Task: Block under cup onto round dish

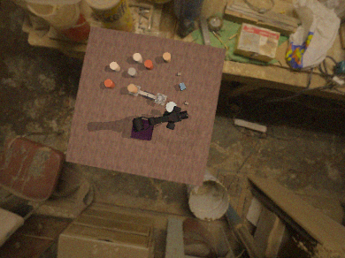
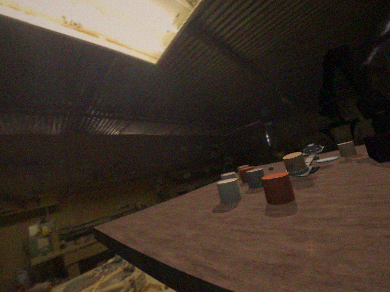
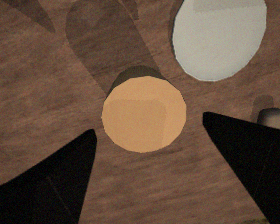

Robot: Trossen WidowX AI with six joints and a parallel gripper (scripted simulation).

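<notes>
My gripper tip is now 16 cm to the right of the grey block, 13 cm short of it and 1 cm below it. From my gripper tip the other things lie so: white round dish 9 cm ahead, 7 cm below, 5 cm to the left; balance beam 28 cm to the left, 14 cm ahead, 4 cm below; small blue block 30 cm ahead, 6 cm below.
</notes>
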